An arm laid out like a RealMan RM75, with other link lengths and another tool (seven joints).
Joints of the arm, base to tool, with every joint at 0 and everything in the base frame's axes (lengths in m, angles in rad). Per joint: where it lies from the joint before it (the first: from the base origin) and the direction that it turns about. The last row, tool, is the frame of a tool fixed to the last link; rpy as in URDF.
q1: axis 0 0 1 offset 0 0 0.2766
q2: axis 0 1 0 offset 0 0 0
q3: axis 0 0 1 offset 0 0 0.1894
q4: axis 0 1 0 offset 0 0 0
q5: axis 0 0 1 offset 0 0 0.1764
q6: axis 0 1 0 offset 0 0 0
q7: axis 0 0 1 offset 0 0 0.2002
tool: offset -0.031 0.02 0.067 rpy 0.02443 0 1.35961
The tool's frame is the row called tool.
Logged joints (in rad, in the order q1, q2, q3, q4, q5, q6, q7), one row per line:
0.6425 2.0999 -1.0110 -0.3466 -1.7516 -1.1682 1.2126
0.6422 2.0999 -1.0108 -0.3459 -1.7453 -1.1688 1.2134
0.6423 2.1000 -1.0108 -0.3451 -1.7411 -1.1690 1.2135
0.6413 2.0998 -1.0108 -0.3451 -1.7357 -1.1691 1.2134
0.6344 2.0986 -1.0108 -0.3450 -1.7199 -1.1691 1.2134
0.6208 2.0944 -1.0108 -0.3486 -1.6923 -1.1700 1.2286
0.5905 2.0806 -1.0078 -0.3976 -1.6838 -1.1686 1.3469
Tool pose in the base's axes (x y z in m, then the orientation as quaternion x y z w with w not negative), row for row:
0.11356 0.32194 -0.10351 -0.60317 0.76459 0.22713 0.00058
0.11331 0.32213 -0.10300 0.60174 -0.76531 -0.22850 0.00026
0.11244 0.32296 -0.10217 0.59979 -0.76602 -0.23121 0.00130
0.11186 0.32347 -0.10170 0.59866 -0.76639 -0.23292 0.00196
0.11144 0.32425 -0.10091 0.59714 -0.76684 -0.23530 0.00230
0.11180 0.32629 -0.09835 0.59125 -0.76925 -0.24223 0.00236
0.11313 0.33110 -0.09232 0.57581 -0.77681 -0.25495 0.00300
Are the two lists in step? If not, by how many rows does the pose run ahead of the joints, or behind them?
The pose runs 1 row behind the joints: the pose in row i belongs to the joints in row i - 1.
